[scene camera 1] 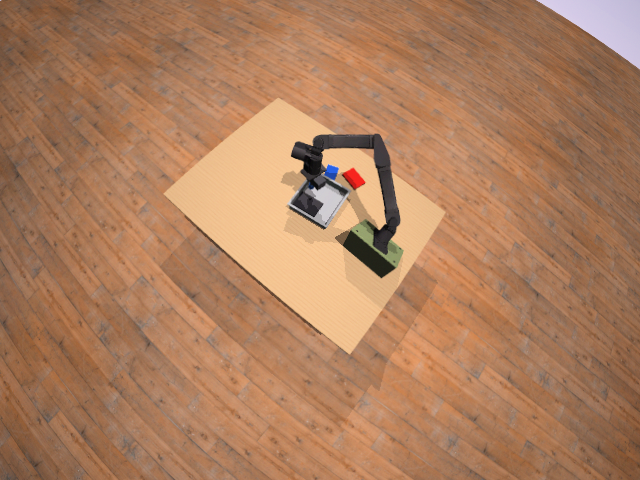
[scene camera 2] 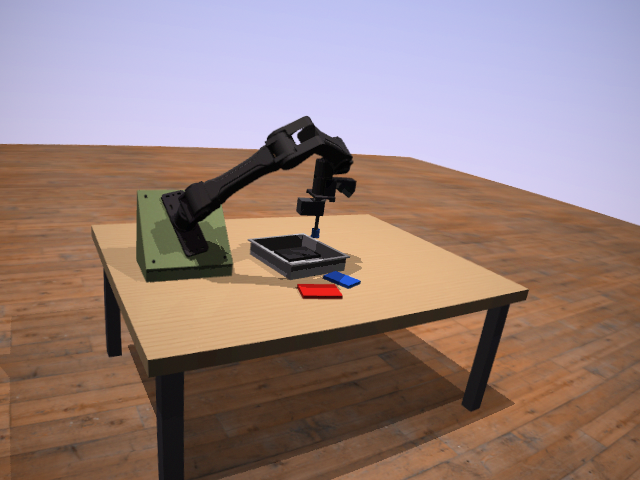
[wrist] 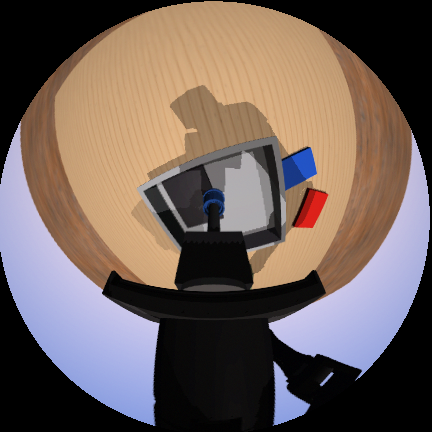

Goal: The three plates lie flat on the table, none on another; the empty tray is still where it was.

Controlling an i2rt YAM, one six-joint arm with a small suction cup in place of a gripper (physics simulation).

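Where they show: end effector, tool point: (scene camera 1: pixel 311 186) (scene camera 2: pixel 314 236) (wrist: pixel 213 197); arm's base, origin of the base link: (scene camera 1: pixel 379 241) (scene camera 2: pixel 184 223).
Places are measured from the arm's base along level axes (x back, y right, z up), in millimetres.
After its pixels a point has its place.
Note:
A black plate (scene camera 1: pixel 307 204) @[x -391, y 31, z -121 mm] (scene camera 2: pixel 297 253) @[x -385, y 45, z -121 mm] (wrist: pixel 182 192) @[x -412, y 25, z -121 mm] lies flat inside the grey tray (scene camera 1: pixel 337 209) @[x -246, y 72, z -83 mm] (scene camera 2: pixel 315 268) @[x -337, y 199, z -110 mm] (wrist: pixel 280 185) @[x -383, y 200, z -84 mm], toward one side of its floor. A blue plate (scene camera 1: pixel 331 171) @[x -391, y 273, z -123 mm] (scene camera 2: pixel 341 279) @[x -379, y 272, z -123 mm] (wrist: pixel 302 167) @[x -389, y 275, z -123 mm] lies flat on the table close beside the tray. A red plate (scene camera 1: pixel 354 178) @[x -265, y 305, z -123 mm] (scene camera 2: pixel 320 290) @[x -267, y 311, z -123 mm] (wrist: pixel 311 209) @[x -273, y 305, z -123 mm] lies flat on the table near the blue one, apart from it. My suction cup (scene camera 1: pixel 311 186) (scene camera 2: pixel 315 233) (wrist: pixel 214 200) @[x -411, y 91, z -51 mm] is open and carries no plate. It hangs above the tray, and in the wrist view it overlaps the black plate's edge.
The green wedge-shaped base (scene camera 1: pixel 395 249) @[x 86, y 23, z -39 mm] (scene camera 2: pixel 149 242) @[x 109, y 19, z -39 mm] of the arm stands on the wooden table (scene camera 1: pixel 232 170) @[x -845, y -8, z -134 mm] (scene camera 2: pixel 413 279) @[x -624, y 348, z -134 mm] (wrist: pixel 125 100) @[x -657, y -7, z -134 mm], on the other side of the tray from the blue plate. The tray's raised walls surround the black plate.

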